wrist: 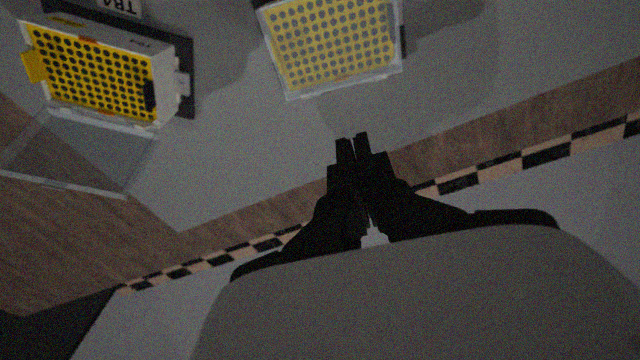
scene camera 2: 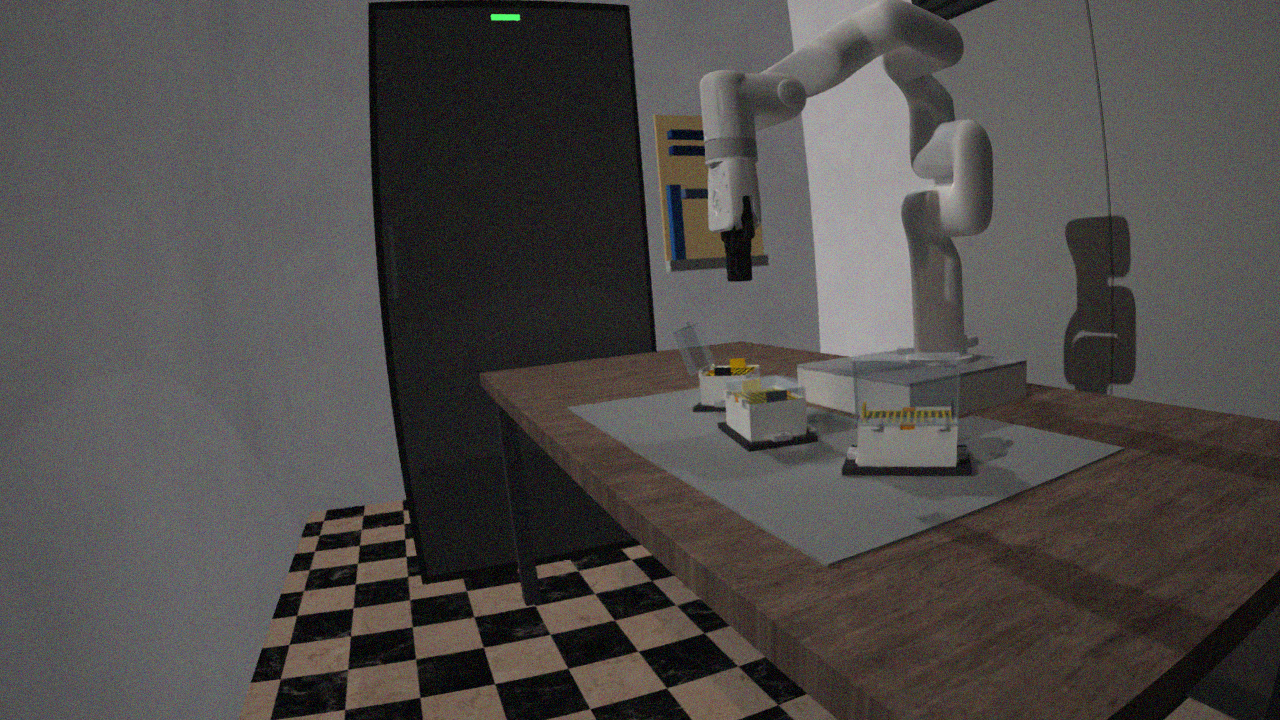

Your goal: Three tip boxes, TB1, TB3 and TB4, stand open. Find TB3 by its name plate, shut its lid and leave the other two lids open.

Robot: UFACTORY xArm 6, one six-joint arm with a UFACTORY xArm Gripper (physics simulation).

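Frame: origin at the arm's base, x up, y left, z back, level; metres.
Seen in the pictures: gripper, fingertip midpoint: (wrist: 357, 158) (scene camera 2: 739, 281).
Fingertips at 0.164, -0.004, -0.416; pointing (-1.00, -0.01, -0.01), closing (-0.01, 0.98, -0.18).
Offsets run from my fingertips to a thing's top centre, as dx, dy, dz. "*": to the spot under its first point. Level surfaces: height alone.
My gripper (scene camera 2: 739, 275) (wrist: 357, 158) is shut and empty, high above the mat and boxes. TB4 (scene camera 2: 726, 392) (wrist: 95, 75), a white box with a yellow perforated top, stands farthest back in the scene view; its clear lid @(* -0.131, -0.295, +0.066) (scene camera 2: 693, 351) (wrist: 80, 155) is tilted open. Its name plate @(* -0.226, -0.197, +0.159) (wrist: 119, 6) reads TB4, upside down. The middle box @(-0.151, +0.004, +0.040) (scene camera 2: 765, 418) (wrist: 335, 45) has a clear lid lying flat over its yellow top; its name plate cannot be read. The nearest box @(-0.163, +0.243, +0.089) (scene camera 2: 906, 445) has its clear lid (scene camera 2: 906, 385) upright; its name plate is not readable and it does not show in the wrist view.
The boxes stand on a grey mat @(dx -0.228) (scene camera 2: 662, 438) (wrist: 225, 160) on the brown wooden table @(dx -0.231) (scene camera 2: 1029, 608) (wrist: 60, 240). The arm's base stands on a pale block (scene camera 2: 823, 385) behind the boxes. A dark cabinet (scene camera 2: 510, 268) stands beyond the table's far left end.
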